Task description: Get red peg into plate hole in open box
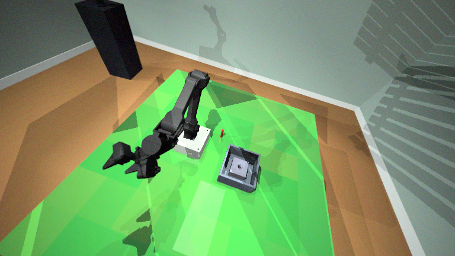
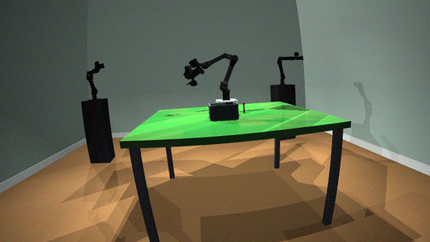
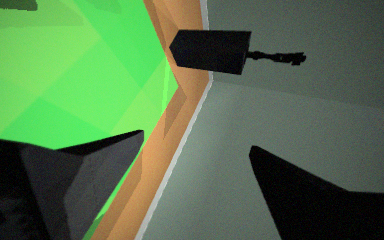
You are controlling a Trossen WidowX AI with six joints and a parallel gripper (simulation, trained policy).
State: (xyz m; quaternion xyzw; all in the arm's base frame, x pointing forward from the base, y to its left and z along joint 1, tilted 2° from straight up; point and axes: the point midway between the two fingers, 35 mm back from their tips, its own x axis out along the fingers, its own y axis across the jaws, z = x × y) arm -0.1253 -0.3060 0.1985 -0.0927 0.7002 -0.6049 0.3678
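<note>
Right now my gripper tip is 320 mm short of the red peg, 420 mm to the right of it and 250 mm above it. From my gripper tip the other things lie so: grey box: 460 mm ahead, 230 mm to the left, 260 mm below; then pale plate: 460 mm ahead, 230 mm to the left, 240 mm below.
</note>
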